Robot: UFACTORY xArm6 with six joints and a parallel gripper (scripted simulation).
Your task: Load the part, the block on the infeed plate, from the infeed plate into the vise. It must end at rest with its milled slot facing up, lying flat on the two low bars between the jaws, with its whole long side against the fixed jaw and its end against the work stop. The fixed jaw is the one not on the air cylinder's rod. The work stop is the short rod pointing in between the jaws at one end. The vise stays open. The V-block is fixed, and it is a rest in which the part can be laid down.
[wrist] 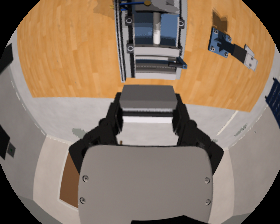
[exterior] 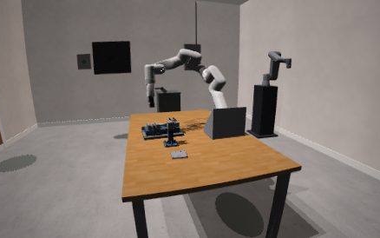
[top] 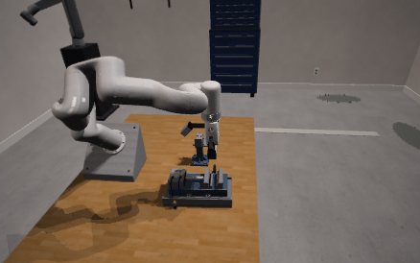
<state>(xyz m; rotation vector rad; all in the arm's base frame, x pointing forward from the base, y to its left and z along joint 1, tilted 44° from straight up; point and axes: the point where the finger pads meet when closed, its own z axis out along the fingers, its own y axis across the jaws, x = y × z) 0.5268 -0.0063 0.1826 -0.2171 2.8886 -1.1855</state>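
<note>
Now: the air cylinder rod 17 cm below my hand, 9 cm behind it and 1 cm to the left of it. The rest, counted from my hand: part: right at my hand; then air cylinder: 17 cm below, 16 cm behind.
</note>
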